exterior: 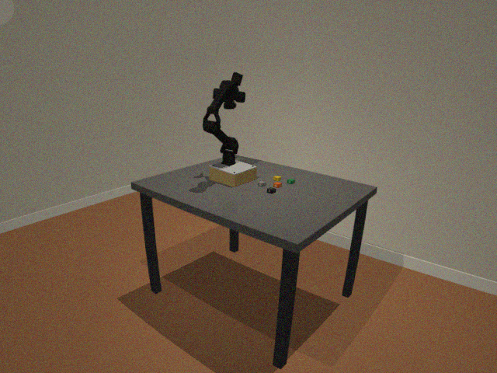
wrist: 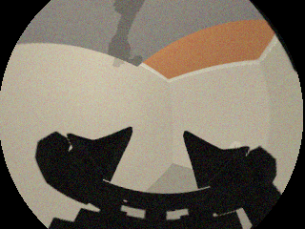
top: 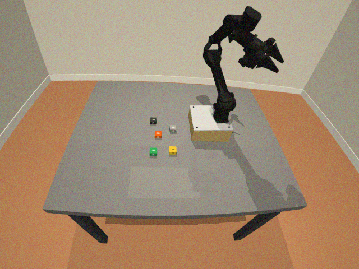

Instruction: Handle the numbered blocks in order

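Right now my gripper tip is 43 cm above the yellow block and 36 cm short of it. Also, from my gripper tip: green block (45 cm ahead, 43 cm below); then orange block (43 cm below, 42 cm ahead, 11 cm to the right); then grey block (43 cm below, 34 cm ahead, 14 cm to the right).
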